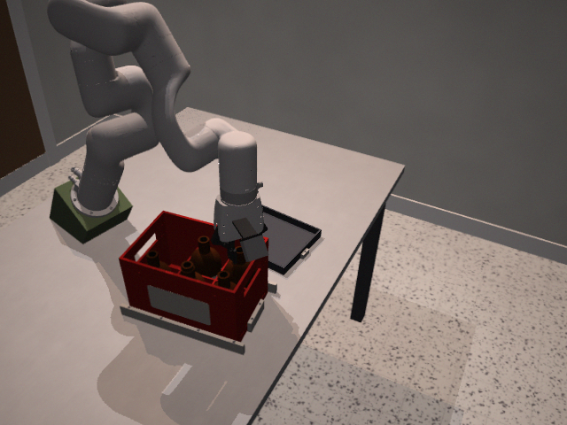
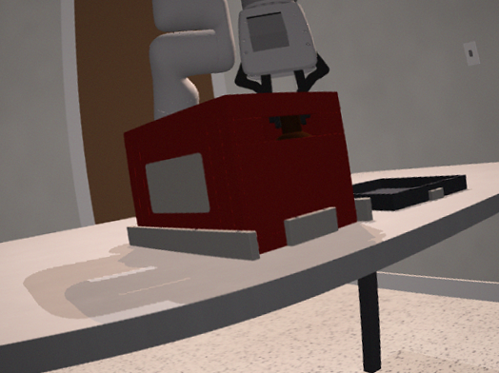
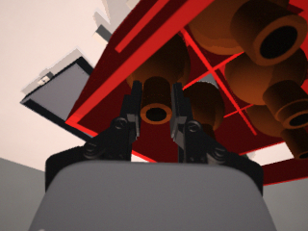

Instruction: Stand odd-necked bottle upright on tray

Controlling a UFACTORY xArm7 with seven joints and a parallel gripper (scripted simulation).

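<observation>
The red crate is 9 cm behind my hand, 7 cm below it and 5 cm to the right of it. Also, from my hand: black tray 24 cm to the left, 15 cm below, 4 cm behind.
</observation>
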